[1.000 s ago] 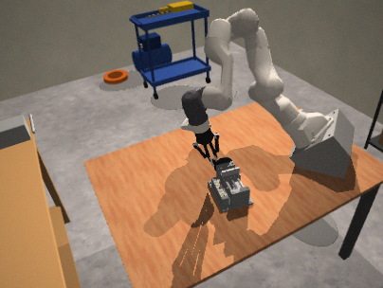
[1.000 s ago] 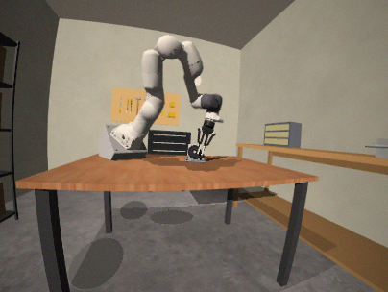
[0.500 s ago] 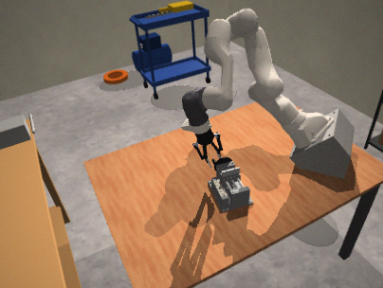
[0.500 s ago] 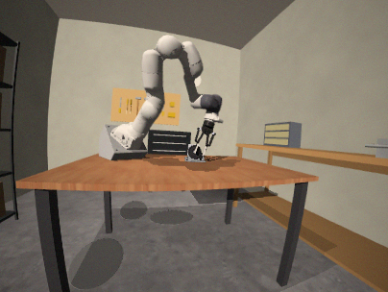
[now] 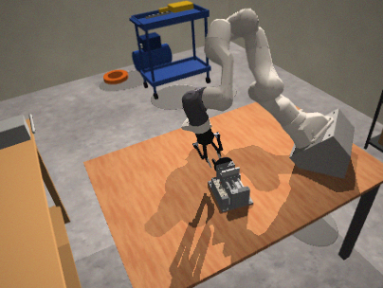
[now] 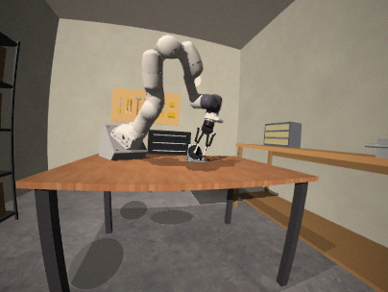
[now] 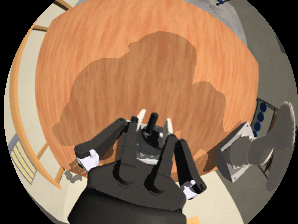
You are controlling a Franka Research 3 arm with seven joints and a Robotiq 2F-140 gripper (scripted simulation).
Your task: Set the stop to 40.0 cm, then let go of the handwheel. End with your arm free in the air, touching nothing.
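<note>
My gripper is now 2 cm to the right of the handwheel, 2 cm above it and 1 cm past it.
</note>
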